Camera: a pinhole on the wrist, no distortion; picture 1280 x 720 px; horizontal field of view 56.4 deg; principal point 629.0 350.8 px. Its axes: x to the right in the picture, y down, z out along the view. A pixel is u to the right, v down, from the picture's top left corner.
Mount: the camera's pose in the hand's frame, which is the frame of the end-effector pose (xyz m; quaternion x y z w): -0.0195 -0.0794 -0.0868 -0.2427 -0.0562 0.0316 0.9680
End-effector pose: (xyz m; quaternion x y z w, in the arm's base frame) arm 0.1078 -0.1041 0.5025 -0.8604 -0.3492 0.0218 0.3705
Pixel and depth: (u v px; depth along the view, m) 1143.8 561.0 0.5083
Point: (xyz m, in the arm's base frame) 0.2572 0.0635 0.1209
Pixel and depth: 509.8 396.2 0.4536
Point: 0.0117 -0.0624 0.1661
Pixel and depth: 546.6 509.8 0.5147
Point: 0.0466 -0.0793 0.0957
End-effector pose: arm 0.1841 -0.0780 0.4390 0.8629 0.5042 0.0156 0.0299
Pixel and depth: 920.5 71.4 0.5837
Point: 0.3133 -0.0906 -0.0568
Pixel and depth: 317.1 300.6 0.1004
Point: 0.1222 -0.1095 0.4359
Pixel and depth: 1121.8 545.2 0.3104
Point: 0.3324 -0.0849 0.2742
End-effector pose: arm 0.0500 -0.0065 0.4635 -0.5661 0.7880 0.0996 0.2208
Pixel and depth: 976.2 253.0 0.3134
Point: 0.0416 0.0681 0.2596
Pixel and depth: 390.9 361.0 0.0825
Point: 0.0973 0.0117 0.5031
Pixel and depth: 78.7 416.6 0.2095
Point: 0.0878 0.1539 0.4544
